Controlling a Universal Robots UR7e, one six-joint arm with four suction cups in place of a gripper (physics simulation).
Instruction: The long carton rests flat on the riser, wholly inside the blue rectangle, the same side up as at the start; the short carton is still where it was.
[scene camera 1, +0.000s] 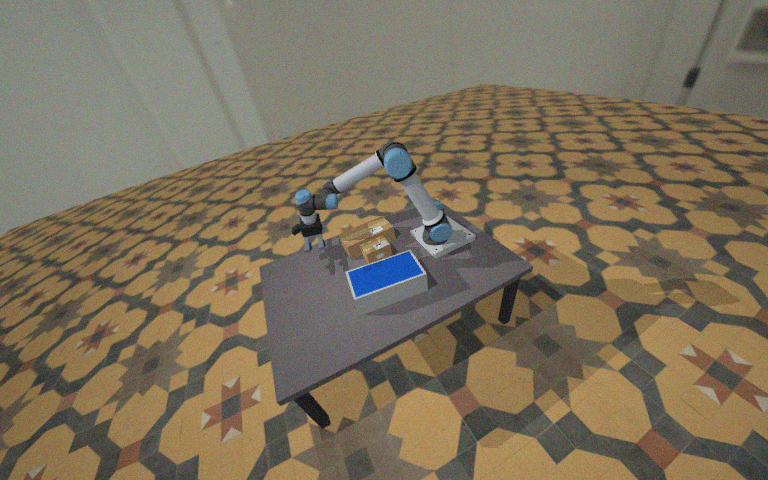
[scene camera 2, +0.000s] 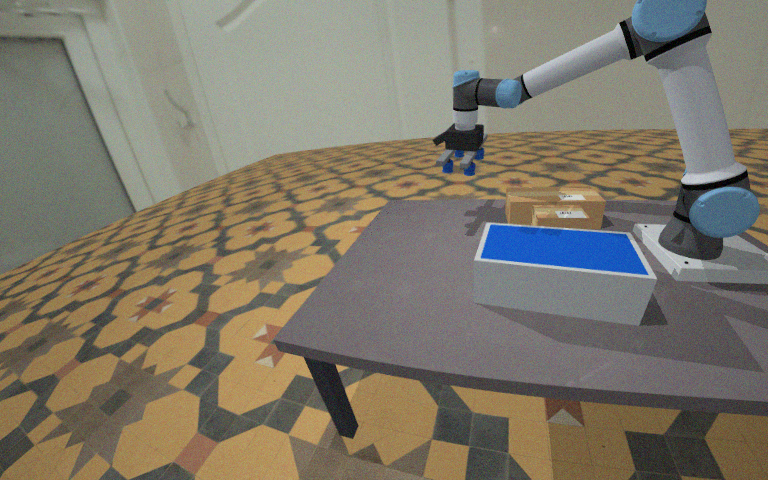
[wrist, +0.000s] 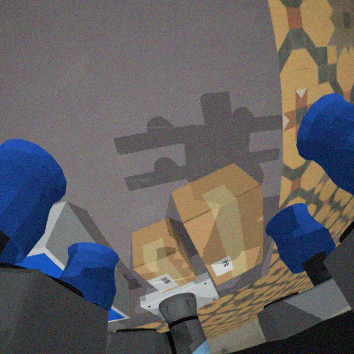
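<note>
A long carton (scene camera 2: 519, 200), a short carton (scene camera 2: 564, 216) and a grey riser (wrist: 63, 228) rest on the table. I can find the long carton (scene camera 1: 351, 240) from another camera too, and the wrist view gives me that same long carton (wrist: 222, 213) again, together with the short carton (wrist: 159, 256). My suction head (wrist: 39, 181) carries nothing.
</note>
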